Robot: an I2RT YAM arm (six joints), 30 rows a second.
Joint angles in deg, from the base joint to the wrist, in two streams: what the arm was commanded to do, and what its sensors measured. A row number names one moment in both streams.
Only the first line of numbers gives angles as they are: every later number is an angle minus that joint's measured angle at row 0.
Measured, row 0:
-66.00 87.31 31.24 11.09 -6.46 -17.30
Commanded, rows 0 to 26:
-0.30 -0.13 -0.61 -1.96 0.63 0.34
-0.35 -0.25 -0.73 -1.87 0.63 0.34
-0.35 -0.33 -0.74 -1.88 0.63 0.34
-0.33 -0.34 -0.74 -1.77 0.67 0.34
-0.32 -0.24 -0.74 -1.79 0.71 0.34
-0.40 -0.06 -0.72 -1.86 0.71 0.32
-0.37 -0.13 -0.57 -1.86 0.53 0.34
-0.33 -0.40 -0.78 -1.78 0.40 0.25
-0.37 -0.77 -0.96 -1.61 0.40 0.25
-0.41 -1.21 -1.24 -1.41 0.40 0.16
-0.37 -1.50 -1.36 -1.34 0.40 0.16
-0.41 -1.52 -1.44 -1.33 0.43 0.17
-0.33 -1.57 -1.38 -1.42 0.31 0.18
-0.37 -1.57 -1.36 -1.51 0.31 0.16
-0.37 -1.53 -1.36 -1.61 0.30 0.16
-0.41 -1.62 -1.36 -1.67 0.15 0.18
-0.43 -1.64 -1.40 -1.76 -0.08 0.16
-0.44 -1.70 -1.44 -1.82 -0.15 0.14
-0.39 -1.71 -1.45 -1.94 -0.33 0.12
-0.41 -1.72 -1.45 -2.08 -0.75 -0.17
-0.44 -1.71 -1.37 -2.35 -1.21 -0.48
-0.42 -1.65 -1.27 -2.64 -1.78 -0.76
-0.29 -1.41 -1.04 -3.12 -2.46 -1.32
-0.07 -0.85 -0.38 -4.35 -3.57 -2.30
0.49 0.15 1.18 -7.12 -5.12 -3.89
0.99 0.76 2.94 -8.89 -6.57 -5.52
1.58 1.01 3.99 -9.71 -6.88 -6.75
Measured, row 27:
0.29 -0.33 1.29 -3.54 -2.53 -2.64
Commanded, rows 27 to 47:
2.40 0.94 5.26 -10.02 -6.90 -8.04
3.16 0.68 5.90 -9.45 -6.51 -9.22
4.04 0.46 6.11 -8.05 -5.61 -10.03
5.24 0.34 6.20 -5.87 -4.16 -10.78
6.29 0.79 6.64 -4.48 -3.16 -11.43
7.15 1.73 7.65 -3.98 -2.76 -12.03
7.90 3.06 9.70 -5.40 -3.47 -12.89
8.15 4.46 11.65 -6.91 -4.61 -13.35
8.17 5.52 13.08 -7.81 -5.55 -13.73
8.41 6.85 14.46 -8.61 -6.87 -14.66
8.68 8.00 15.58 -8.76 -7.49 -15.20
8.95 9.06 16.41 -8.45 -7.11 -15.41
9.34 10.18 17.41 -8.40 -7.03 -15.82
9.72 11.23 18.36 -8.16 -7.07 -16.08
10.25 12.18 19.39 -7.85 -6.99 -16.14
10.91 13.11 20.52 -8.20 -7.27 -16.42
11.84 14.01 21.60 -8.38 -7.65 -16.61
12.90 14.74 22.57 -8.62 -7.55 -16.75
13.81 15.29 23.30 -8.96 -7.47 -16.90
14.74 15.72 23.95 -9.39 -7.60 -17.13
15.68 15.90 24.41 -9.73 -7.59 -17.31
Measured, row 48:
13.10 15.41 22.39 -8.13 -5.73 -15.93
